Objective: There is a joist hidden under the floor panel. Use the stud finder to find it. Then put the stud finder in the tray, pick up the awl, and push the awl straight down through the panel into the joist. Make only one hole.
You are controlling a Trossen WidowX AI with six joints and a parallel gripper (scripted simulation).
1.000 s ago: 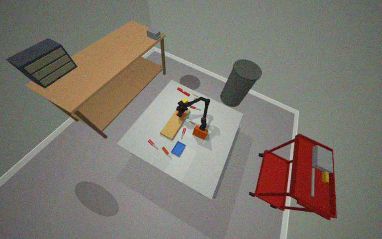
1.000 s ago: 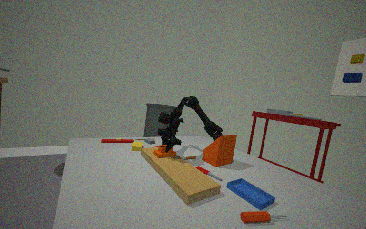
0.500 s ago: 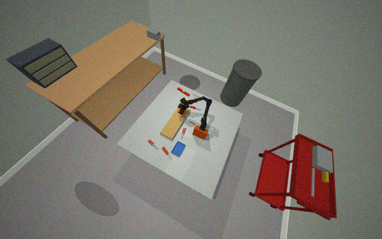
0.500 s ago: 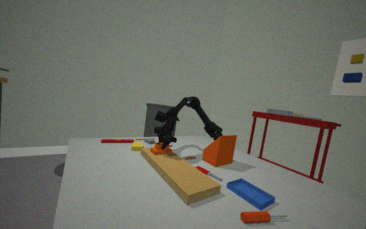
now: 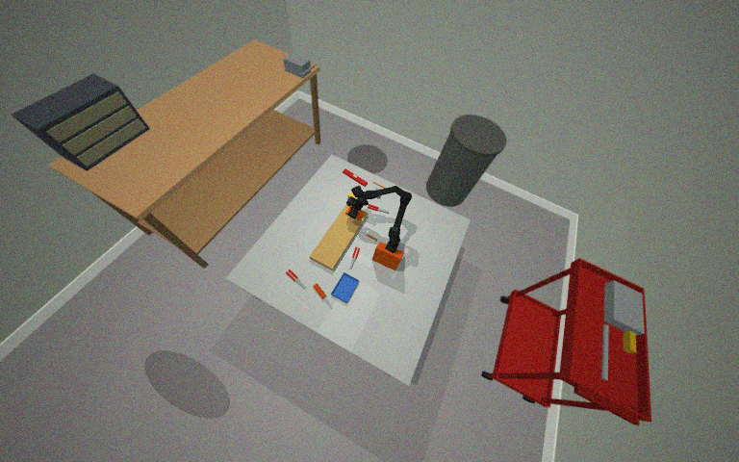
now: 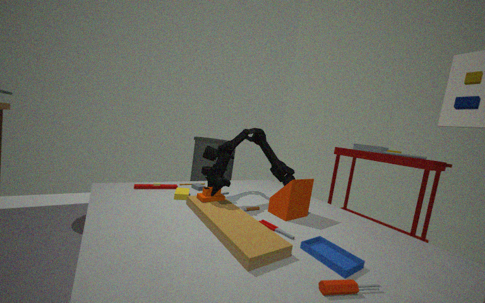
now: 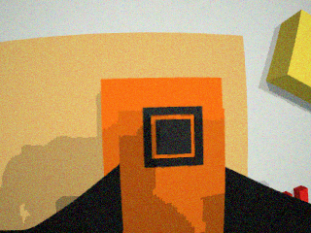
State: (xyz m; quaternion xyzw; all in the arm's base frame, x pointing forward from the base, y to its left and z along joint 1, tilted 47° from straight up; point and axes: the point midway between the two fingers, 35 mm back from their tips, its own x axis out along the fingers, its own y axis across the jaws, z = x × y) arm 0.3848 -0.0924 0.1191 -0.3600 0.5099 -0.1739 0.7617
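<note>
My gripper tip is now 49 cm to the right of the blue tray, 27 cm past it and 5 cm above it. The rest, counted from my gripper tip: orange stud finder: 2 cm above, 1 cm ahead; yellow block: 17 cm to the right, 9 cm ahead, 5 cm below; awl: 18 cm behind, 7 cm to the left, 6 cm below.
</note>
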